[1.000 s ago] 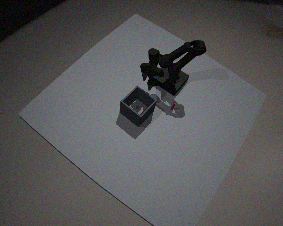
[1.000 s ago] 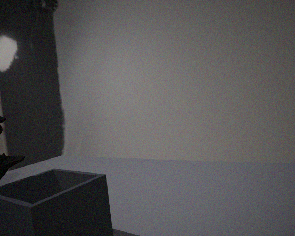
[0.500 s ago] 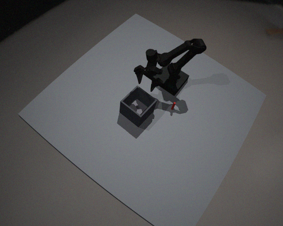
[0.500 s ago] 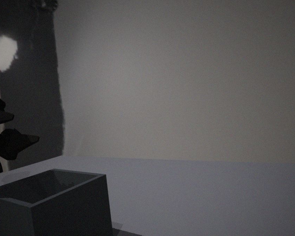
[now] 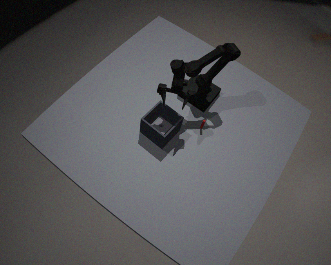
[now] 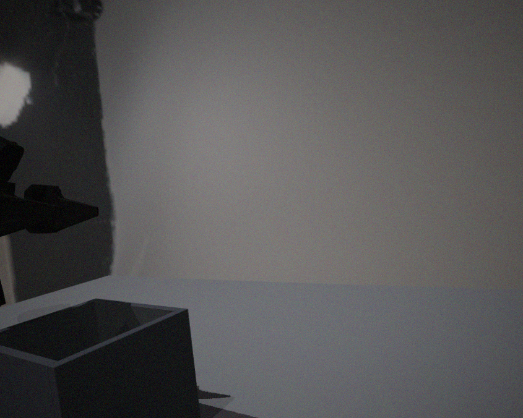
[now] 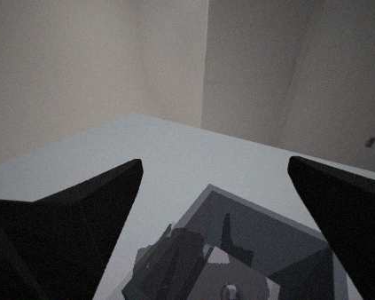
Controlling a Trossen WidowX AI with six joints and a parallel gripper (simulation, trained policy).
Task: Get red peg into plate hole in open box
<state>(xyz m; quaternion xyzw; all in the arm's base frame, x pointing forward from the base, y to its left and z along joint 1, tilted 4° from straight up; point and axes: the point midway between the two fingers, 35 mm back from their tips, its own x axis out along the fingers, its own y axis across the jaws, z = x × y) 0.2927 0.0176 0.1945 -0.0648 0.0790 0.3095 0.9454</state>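
Now: the red peg 21 cm below my gripper tip, 17 cm behind it and 11 cm to the left of it. The rest, counted from my gripper tip: light plate: 21 cm below, 3 cm to the right, 2 cm ahead.
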